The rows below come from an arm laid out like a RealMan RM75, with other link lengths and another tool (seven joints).
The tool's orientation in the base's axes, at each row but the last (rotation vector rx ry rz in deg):
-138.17, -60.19, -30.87
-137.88, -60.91, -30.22
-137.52, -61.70, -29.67
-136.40, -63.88, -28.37
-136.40, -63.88, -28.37
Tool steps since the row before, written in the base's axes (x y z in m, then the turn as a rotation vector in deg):
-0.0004, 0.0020, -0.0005, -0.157, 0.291, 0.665
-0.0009, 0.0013, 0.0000, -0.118, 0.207, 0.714
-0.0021, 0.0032, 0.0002, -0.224, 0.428, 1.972
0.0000, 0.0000, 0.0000, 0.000, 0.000, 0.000
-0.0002, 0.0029, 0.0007, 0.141, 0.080, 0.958
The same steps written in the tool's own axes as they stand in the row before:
0.0006, -0.0014, 0.0014, 0.411, -0.459, -0.414
0.0002, -0.0015, 0.0006, 0.411, -0.392, -0.494
0.0007, -0.0035, 0.0013, 1.114, -0.919, -1.427
0.0000, 0.0000, 0.0000, 0.000, 0.000, 0.000
0.0020, -0.0020, 0.0010, 0.613, -0.178, -0.732

